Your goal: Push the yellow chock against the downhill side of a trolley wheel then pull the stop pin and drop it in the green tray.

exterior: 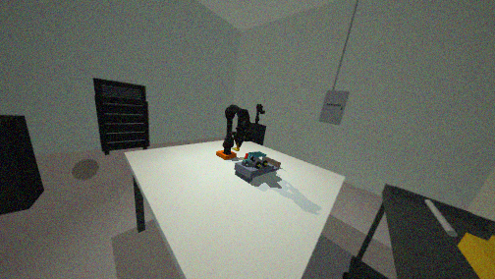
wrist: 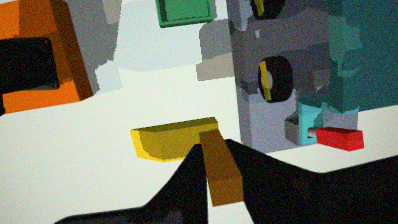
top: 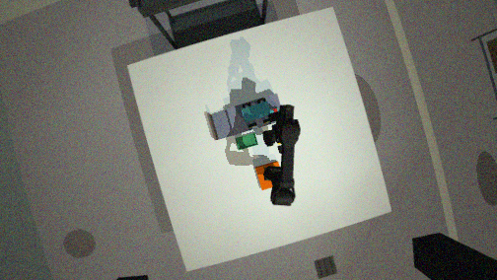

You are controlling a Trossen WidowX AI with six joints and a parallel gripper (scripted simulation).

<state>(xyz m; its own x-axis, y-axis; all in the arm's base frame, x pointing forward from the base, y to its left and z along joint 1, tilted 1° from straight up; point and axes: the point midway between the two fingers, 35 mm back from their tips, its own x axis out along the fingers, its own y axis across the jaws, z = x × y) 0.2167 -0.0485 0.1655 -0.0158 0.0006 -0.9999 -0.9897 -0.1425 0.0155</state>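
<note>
The red-headed stop pin is 12 cm ahead of my gripper tip, 2 cm to the right of it and 4 cm below it. Also, from my gripper tip: yellow chock 2 cm behind, 1 cm below; then grey ramp 12 cm ahead, 9 cm to the left, 12 cm below; then teal trolley 12 cm ahead, 8 cm to the left, 6 cm below.
</note>
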